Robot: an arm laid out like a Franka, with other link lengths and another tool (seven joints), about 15 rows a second.
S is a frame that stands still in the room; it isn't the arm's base.
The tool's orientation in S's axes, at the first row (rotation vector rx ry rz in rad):
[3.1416, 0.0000, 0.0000]
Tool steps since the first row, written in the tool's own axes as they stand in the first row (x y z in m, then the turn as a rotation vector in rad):
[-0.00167, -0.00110, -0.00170, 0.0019, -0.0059, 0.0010]
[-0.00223, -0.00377, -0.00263, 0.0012, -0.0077, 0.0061]
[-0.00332, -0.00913, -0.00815, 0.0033, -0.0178, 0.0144]
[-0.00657, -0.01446, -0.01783, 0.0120, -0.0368, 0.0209]
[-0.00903, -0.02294, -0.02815, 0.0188, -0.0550, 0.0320]
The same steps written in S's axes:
[-0.00167, 0.00110, 0.00170, 0.0019, 0.0059, -0.0010]
[-0.00223, 0.00377, 0.00263, 0.0012, 0.0077, -0.0061]
[-0.00332, 0.00913, 0.00815, 0.0033, 0.0178, -0.0144]
[-0.00657, 0.01446, 0.01783, 0.0120, 0.0368, -0.0209]
[-0.00903, 0.02294, 0.02815, 0.0188, 0.0550, -0.0320]

